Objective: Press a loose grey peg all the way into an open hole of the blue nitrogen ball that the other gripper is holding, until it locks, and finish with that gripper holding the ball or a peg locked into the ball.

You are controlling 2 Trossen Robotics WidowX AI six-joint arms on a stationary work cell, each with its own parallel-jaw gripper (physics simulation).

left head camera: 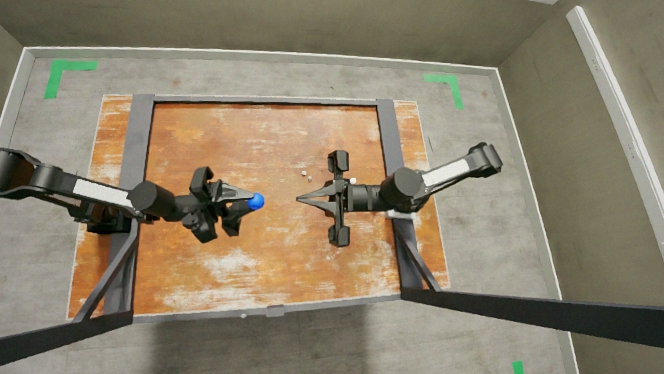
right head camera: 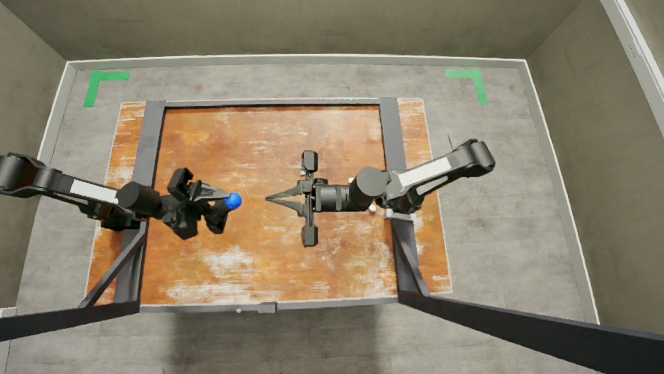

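Pixels of known places: left gripper, fingertip midpoint: [left head camera: 257, 201] [right head camera: 234, 200]; right gripper, fingertip midpoint: [left head camera: 296, 198] [right head camera: 265, 198]; left arm's base at its link origin: [left head camera: 106, 213] [right head camera: 117, 211]; right arm's base at its link origin: [right head camera: 401, 204].
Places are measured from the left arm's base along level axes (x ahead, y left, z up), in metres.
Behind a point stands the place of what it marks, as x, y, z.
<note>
The blue ball [left head camera: 257, 201] @(0.468, -0.057, 0.311) [right head camera: 233, 201] @(0.468, -0.058, 0.310) is held off the table at the fingertips of my left gripper [left head camera: 252, 201] @(0.466, -0.052, 0.295) [right head camera: 229, 200] @(0.466, -0.052, 0.295), which is shut on it and turned so that one finger lies lower. No hole or peg can be made out on the ball in these views. My right gripper [left head camera: 298, 199] @(0.544, -0.066, 0.358) [right head camera: 267, 199] @(0.544, -0.066, 0.358) is shut with nothing seen between its fingertips. It points at the ball from the right, a short gap away. Small pale pieces lie on the table; one piece [left head camera: 303, 173] @(0.598, 0.135, -0.062) [right head camera: 302, 173] @(0.601, 0.136, -0.062) is beside the right gripper, another [left head camera: 310, 178] @(0.622, 0.116, -0.062) close by. Their exact shape is too small to tell.
A whitish piece [left head camera: 353, 180] @(0.776, 0.102, -0.054) [right head camera: 351, 180] @(0.775, 0.101, -0.053) lies behind the right wrist, and another [right head camera: 372, 208] @(0.841, -0.004, -0.050) beneath the right arm. Dark frame bars [left head camera: 390, 135] @(0.945, 0.282, -0.052) [right head camera: 392, 135] @(0.944, 0.277, -0.052) border the orange table [left head camera: 260, 135] @(0.449, 0.290, -0.073) [right head camera: 270, 135] @(0.482, 0.295, -0.072). Slanted struts [left head camera: 107, 280] @(0.067, -0.192, 0.074) [right head camera: 112, 275] @(0.068, -0.201, 0.076) stand at its near corners.
</note>
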